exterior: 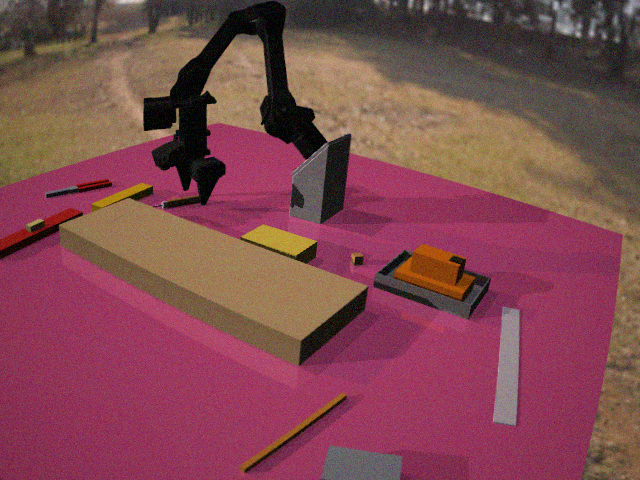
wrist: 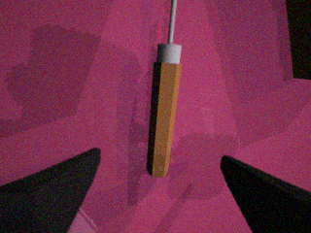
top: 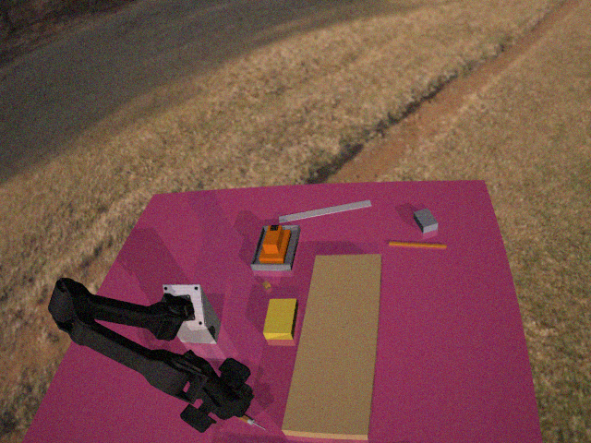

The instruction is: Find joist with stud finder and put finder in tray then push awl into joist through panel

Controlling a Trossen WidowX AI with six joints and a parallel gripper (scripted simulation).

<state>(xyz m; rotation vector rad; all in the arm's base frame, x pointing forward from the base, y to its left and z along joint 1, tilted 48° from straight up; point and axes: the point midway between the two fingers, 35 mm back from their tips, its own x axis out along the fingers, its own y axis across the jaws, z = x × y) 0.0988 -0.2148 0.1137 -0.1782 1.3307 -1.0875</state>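
The awl lies 5 cm ahead of my gripper tip and 3 cm to the right of it. Also, from my gripper tip: yellow bar 13 cm to the right, 8 cm ahead; then red bar 32 cm ahead, 17 cm to the right; then red-handled tool 28 cm to the right, 9 cm ahead, 1 cm below.
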